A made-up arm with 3 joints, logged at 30 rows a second.
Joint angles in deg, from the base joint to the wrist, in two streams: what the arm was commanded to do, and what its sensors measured. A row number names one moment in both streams.
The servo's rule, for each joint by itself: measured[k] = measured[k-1] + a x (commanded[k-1-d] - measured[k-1]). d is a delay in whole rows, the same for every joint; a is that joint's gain. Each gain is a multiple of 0.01, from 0.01 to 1. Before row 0 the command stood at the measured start. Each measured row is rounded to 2 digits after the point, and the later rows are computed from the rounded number. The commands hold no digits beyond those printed.
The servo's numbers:
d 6
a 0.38 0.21 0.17
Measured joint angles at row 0:
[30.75, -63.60, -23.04]
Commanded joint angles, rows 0 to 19:
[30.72, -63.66, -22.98]
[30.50, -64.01, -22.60]
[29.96, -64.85, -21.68]
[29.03, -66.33, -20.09]
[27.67, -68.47, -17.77]
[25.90, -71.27, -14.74]
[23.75, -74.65, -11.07]
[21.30, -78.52, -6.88]
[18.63, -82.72, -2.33]
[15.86, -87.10, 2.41]
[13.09, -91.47, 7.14]
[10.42, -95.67, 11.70]
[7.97, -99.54, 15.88]
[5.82, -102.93, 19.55]
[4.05, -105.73, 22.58]
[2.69, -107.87, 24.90]
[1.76, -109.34, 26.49]
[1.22, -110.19, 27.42]
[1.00, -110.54, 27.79]
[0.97, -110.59, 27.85]
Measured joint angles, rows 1 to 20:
[30.75, -63.60, -23.04]
[30.75, -63.60, -23.04]
[30.75, -63.60, -23.04]
[30.75, -63.60, -23.04]
[30.75, -63.60, -23.04]
[30.75, -63.60, -23.04]
[30.74, -63.61, -23.03]
[30.65, -63.69, -22.96]
[30.39, -63.93, -22.74]
[29.87, -64.43, -22.29]
[29.03, -65.28, -21.52]
[27.84, -66.54, -20.37]
[26.29, -68.24, -18.79]
[24.39, -70.40, -16.77]
[22.20, -72.99, -14.32]
[19.79, -75.95, -11.48]
[17.24, -79.21, -8.31]
[14.65, -82.67, -4.91]
[12.11, -86.21, -1.38]
[9.72, -89.72, 2.18]

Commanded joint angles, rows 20 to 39:
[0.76, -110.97, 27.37]
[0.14, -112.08, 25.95]
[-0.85, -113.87, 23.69]
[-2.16, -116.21, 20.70]
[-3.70, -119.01, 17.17]
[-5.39, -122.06, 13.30]
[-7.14, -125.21, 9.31]
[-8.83, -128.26, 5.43]
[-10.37, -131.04, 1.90]
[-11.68, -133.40, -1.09]
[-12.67, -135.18, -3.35]
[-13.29, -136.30, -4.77]
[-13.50, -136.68, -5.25]
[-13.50, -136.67, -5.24]
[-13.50, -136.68, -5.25]
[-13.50, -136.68, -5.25]
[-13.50, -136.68, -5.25]
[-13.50, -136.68, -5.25]
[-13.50, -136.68, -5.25]
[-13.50, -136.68, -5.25]
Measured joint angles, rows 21 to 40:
[7.57, -93.08, 5.65]
[5.72, -96.19, 8.92]
[4.22, -98.95, 11.91]
[3.08, -101.31, 14.55]
[2.29, -103.25, 16.80]
[1.79, -104.79, 18.68]
[1.40, -106.09, 20.16]
[0.92, -107.35, 21.14]
[0.25, -108.72, 21.57]
[-0.67, -110.29, 21.42]
[-1.82, -112.12, 20.70]
[-3.18, -114.21, 19.44]
[-4.68, -116.52, 17.72]
[-6.26, -118.99, 15.63]
[-7.82, -121.52, 13.30]
[-9.29, -124.01, 10.85]
[-10.57, -126.36, 8.44]
[-11.60, -128.45, 6.19]
[-12.32, -130.18, 4.25]
[-12.77, -131.54, 2.64]

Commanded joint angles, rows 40 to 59:
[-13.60, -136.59, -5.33]
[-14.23, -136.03, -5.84]
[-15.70, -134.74, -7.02]
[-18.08, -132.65, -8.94]
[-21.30, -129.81, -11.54]
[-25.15, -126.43, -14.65]
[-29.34, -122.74, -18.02]
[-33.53, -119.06, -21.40]
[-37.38, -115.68, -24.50]
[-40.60, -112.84, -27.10]
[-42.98, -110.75, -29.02]
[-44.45, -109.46, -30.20]
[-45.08, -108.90, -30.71]
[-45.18, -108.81, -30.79]
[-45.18, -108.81, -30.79]
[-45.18, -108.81, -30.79]
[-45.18, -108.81, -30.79]
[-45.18, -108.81, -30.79]
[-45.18, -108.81, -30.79]
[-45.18, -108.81, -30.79]
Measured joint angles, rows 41 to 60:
[-13.05, -132.62, 1.30]
[-13.22, -133.47, 0.19]
[-13.33, -134.14, -0.73]
[-13.39, -134.67, -1.50]
[-13.43, -135.09, -2.14]
[-13.46, -135.42, -2.67]
[-13.51, -135.67, -3.12]
[-13.78, -135.75, -3.58]
[-14.51, -135.54, -4.16]
[-15.87, -134.93, -4.97]
[-17.93, -133.85, -6.09]
[-20.67, -132.29, -7.55]
[-23.96, -130.28, -9.33]
[-27.60, -127.92, -11.38]
[-31.32, -125.35, -13.61]
[-34.85, -122.72, -15.90]
[-37.94, -120.21, -18.13]
[-40.41, -117.95, -20.18]
[-42.18, -116.05, -21.97]
[-43.32, -114.53, -23.47]

